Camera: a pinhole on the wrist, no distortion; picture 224 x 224 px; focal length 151.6 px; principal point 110.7 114.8 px. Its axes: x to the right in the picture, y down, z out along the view. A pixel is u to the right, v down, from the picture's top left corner.
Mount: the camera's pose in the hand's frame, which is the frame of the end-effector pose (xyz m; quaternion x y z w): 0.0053 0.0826 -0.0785 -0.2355 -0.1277 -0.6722 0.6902
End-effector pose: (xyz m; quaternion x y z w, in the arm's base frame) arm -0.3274 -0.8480 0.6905 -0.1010 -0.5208 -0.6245 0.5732
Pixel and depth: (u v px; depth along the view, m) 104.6 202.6 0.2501
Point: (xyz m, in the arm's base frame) -0.2622 -0.8339 0.9843
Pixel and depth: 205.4 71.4 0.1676
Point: -0.3198 -0.7306 0.7766
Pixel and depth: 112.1 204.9 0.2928
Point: -0.2838 -0.8243 1.0321
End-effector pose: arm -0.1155 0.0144 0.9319 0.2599 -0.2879 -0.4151 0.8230
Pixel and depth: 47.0 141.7 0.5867
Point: 0.0854 0.1199 1.5684
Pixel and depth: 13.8 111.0 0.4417
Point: 0.0833 0.2365 1.4201
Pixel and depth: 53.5 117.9 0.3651
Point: 0.0022 0.1368 1.3172
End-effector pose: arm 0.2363 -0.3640 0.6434 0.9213 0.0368 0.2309 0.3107
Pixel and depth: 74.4 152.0 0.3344
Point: 0.3964 -0.6784 0.7727
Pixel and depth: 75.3 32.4 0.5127
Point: 0.1738 -0.9568 0.5819
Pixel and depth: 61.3 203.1 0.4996
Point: 0.6156 -0.7904 0.9039
